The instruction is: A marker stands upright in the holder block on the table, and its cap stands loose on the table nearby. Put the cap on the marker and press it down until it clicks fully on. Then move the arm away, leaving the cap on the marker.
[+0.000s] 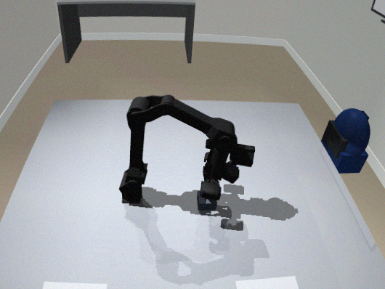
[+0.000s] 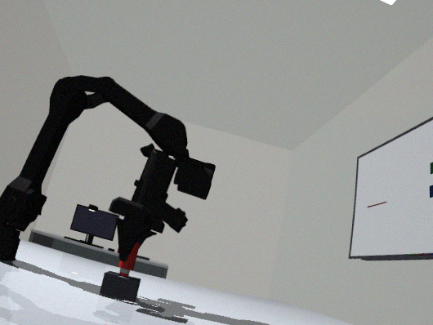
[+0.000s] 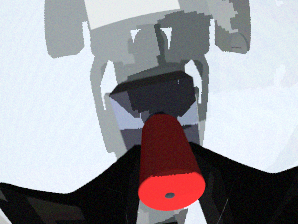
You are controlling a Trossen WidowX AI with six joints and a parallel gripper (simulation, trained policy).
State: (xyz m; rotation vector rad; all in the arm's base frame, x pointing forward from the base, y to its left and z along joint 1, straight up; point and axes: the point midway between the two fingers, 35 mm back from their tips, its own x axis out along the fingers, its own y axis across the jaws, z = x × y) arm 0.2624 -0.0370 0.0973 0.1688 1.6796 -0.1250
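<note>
Right now my gripper tip is 1 cm short of the red cap and 1 cm below it. The rest, counted from my gripper tip: holder block (5 cm below).
</note>
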